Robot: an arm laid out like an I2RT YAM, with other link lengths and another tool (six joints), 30 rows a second.
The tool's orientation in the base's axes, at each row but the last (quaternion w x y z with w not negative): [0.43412, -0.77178, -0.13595, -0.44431]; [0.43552, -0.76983, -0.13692, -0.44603]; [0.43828, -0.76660, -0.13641, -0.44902]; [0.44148, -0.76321, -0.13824, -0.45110]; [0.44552, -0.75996, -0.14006, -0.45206]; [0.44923, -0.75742, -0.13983, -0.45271]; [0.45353, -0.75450, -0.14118, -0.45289]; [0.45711, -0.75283, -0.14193, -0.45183]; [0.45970, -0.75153, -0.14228, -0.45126]
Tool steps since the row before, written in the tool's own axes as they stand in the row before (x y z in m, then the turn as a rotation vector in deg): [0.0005, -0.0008, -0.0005, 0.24, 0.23, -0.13]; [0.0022, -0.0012, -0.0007, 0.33, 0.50, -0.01]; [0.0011, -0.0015, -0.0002, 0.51, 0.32, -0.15]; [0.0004, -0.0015, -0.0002, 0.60, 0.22, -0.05]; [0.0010, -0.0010, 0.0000, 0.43, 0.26, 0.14]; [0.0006, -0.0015, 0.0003, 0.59, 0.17, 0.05]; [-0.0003, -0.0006, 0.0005, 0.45, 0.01, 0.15]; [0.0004, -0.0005, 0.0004, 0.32, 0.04, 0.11]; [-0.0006, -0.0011, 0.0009, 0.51, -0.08, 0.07]
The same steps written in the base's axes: [-0.0005, 0.0000, 0.0010, 0.20, -0.28, 0.10]; [0.0001, -0.0002, 0.0026, 0.48, -0.36, -0.01]; [-0.0004, 0.0005, 0.0018, 0.39, -0.40, 0.27]; [-0.0008, 0.0006, 0.0012, 0.44, -0.28, 0.38]; [-0.0001, 0.0004, 0.0014, 0.48, -0.12, 0.18]; [-0.0004, 0.0010, 0.0013, 0.46, -0.17, 0.38]; [-0.0003, 0.0008, 0.0000, 0.34, 0.03, 0.33]; [0.0001, 0.0005, 0.0005, 0.26, 0.00, 0.22]; [-0.0005, 0.0014, 0.0000, 0.27, 0.00, 0.45]
